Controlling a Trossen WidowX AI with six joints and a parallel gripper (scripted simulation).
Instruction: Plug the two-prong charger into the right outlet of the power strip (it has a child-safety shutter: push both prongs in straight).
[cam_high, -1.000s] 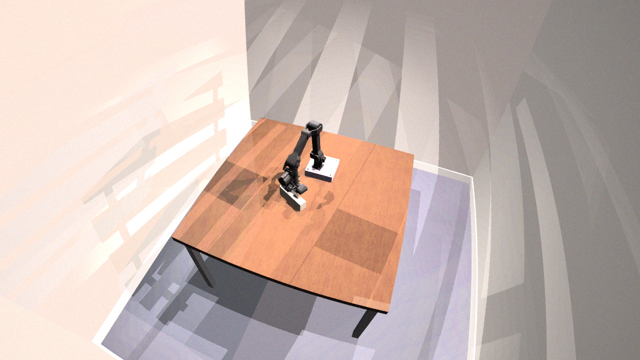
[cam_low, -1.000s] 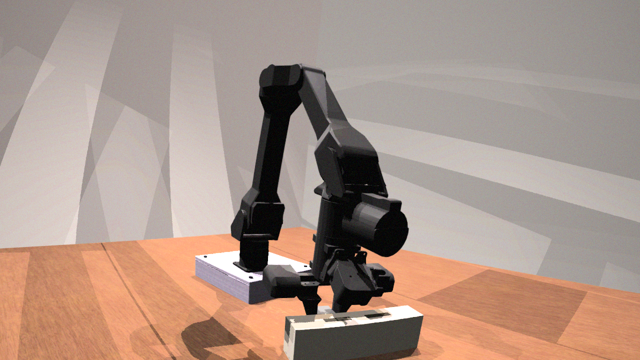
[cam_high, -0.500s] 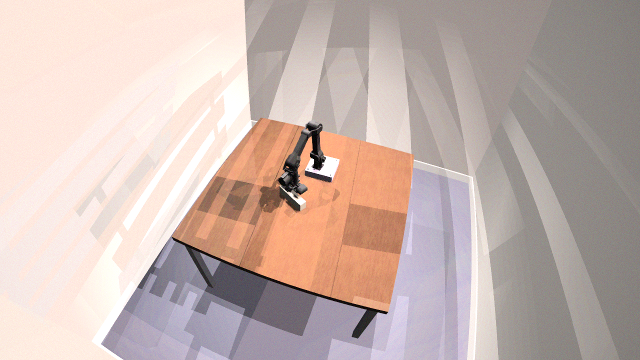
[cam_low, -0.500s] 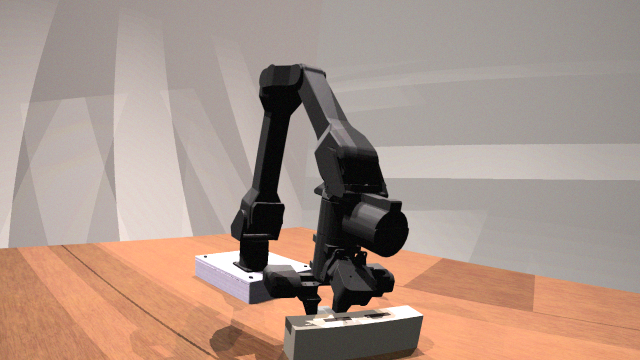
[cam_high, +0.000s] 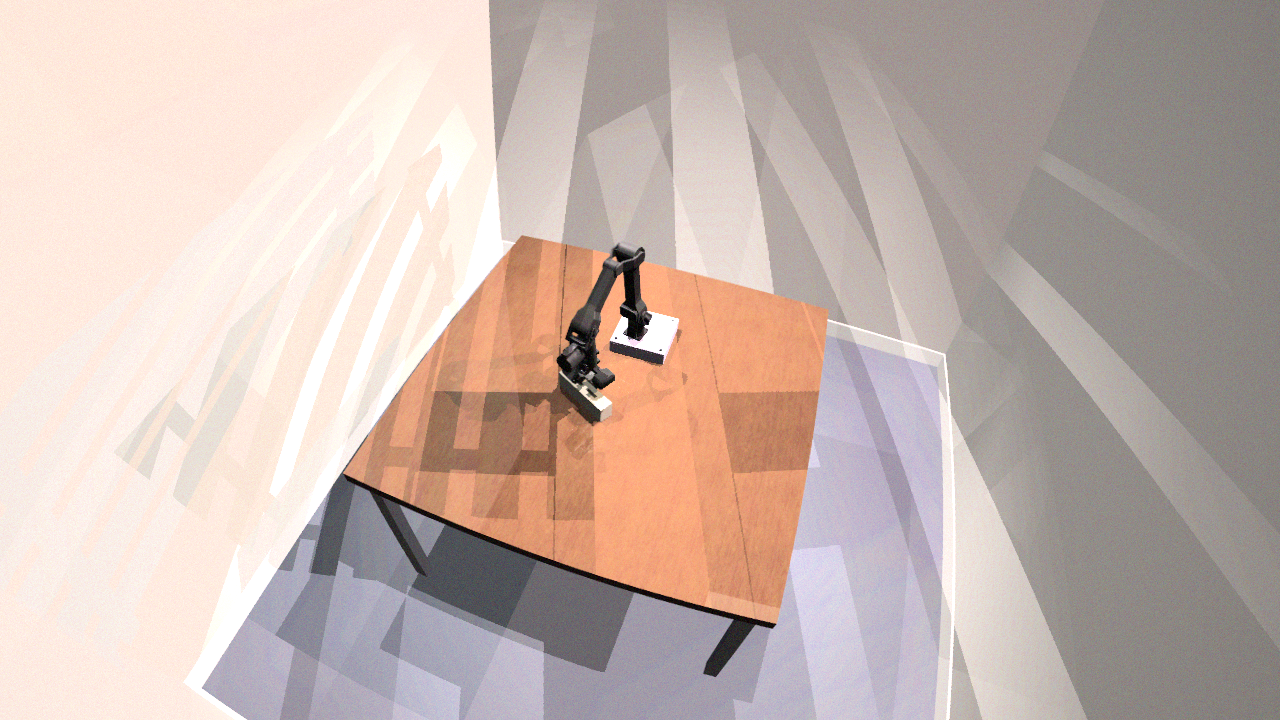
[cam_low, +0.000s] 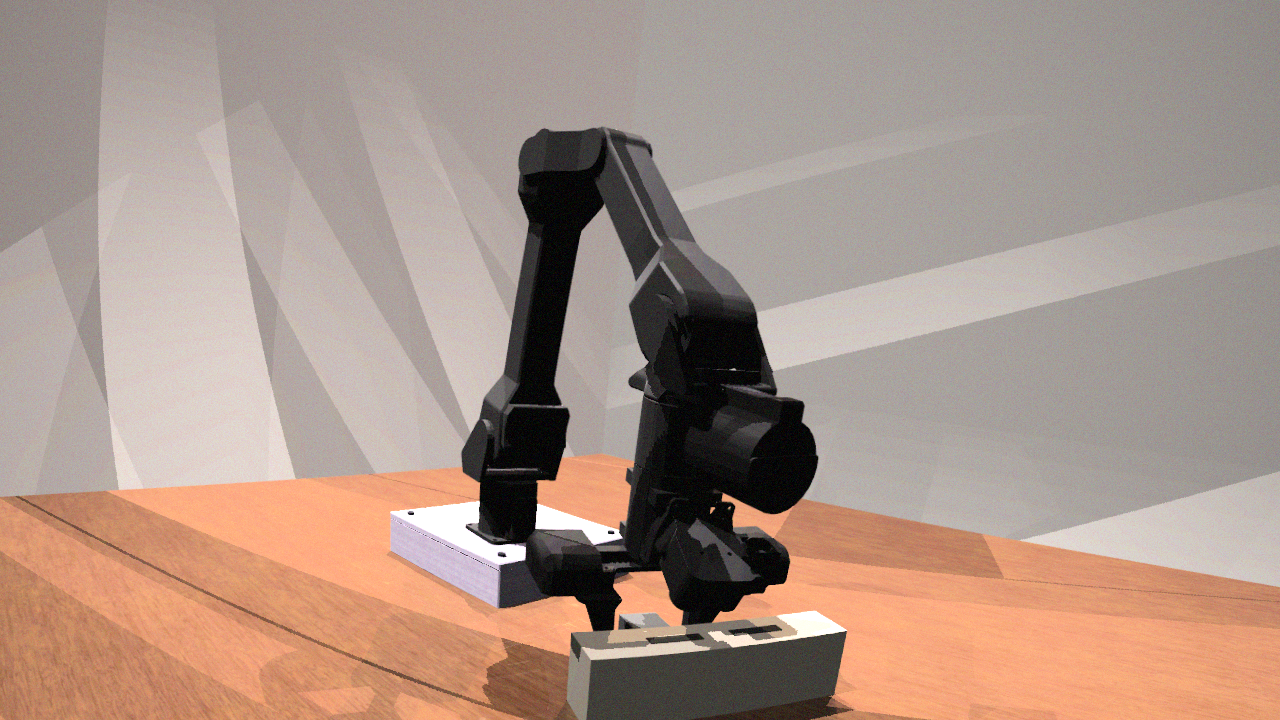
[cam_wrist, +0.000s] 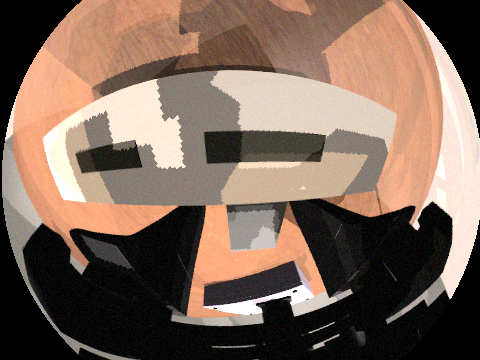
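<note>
Now: gripper tip 20 mm short of the two-prong charger, 10 mm to the left of it and 10 mm below it.
</note>
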